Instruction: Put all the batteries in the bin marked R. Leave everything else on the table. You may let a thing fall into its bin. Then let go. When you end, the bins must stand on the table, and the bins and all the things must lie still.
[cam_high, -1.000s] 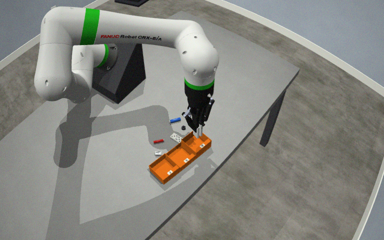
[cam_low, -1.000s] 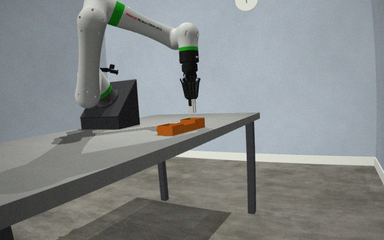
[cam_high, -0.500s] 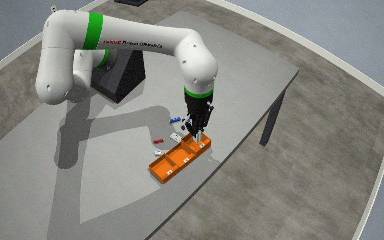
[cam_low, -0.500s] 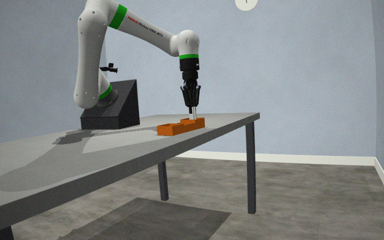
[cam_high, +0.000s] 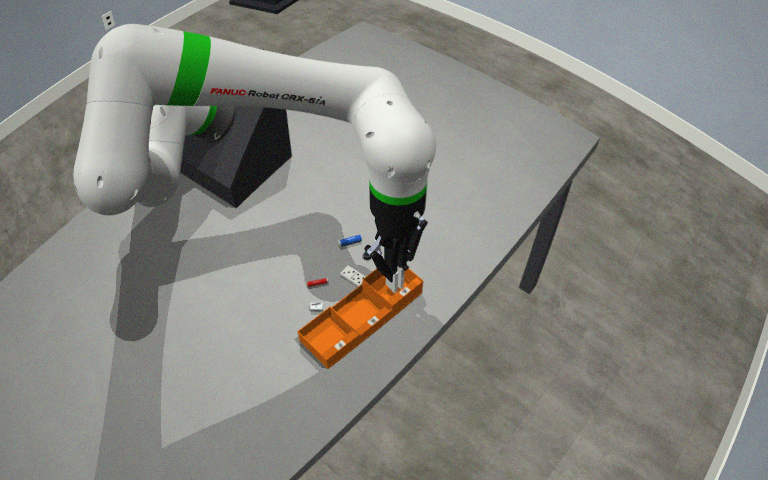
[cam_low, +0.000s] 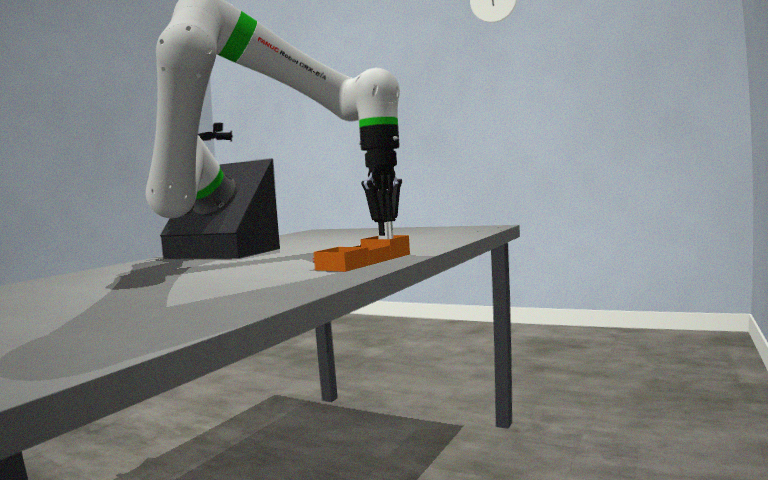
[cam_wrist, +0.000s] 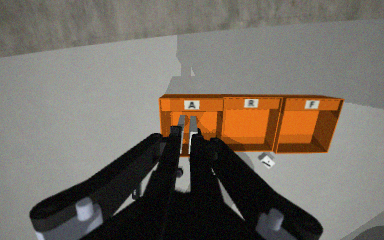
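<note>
Right now my hand is 140 mm past the blue battery, 60 mm to the right of it and 40 mm above it. The rest, counted from my hand: black nut 90 mm behind, 40 mm to the left, 50 mm below; then orange bin 20 mm behind, 90 mm to the right, 30 mm below; then white domino 90 mm behind, 20 mm to the right, 40 mm below.
</note>
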